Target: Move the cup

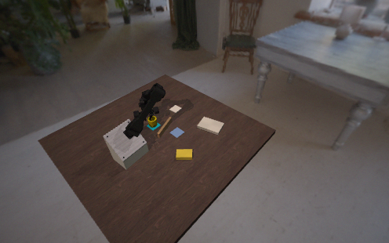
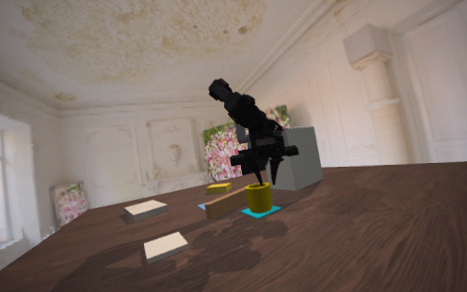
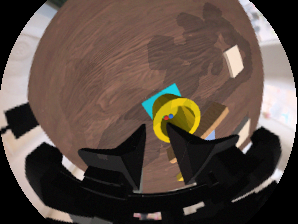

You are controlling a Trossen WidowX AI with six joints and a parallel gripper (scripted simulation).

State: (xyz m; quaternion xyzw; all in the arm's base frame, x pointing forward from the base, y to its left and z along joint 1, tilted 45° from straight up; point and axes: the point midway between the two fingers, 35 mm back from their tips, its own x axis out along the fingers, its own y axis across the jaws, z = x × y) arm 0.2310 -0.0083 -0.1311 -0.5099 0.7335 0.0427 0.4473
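My gripper tip is now 20 mm short of the yellow cup, 20 mm to the left of it and 30 mm above it. Round my gripper tip: tan wooden bar: 50 mm ahead, 120 mm to the right, 50 mm below; then pale blue pad: 70 mm ahead, 230 mm to the right, 70 mm below; then cyan pad: 30 mm ahead, 20 mm to the right, 70 mm below.
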